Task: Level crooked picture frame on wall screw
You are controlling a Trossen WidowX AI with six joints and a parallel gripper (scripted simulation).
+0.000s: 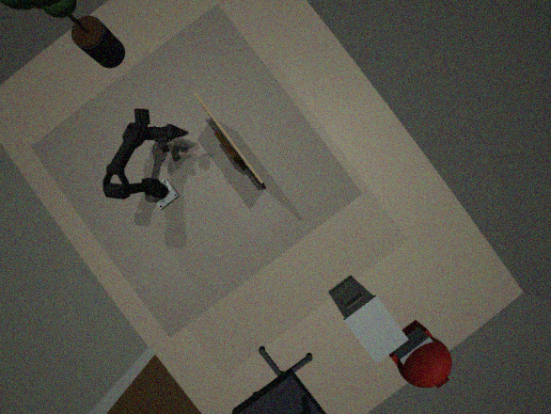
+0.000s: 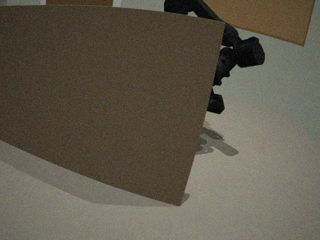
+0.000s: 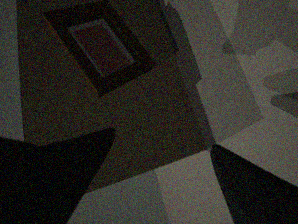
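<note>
The picture frame lies 210 mm to the right of my gripper tip, 100 mm ahead of it and 10 mm above it. From my gripper tip the other things lie so: wall panel 200 mm to the right, 110 mm ahead.
</note>
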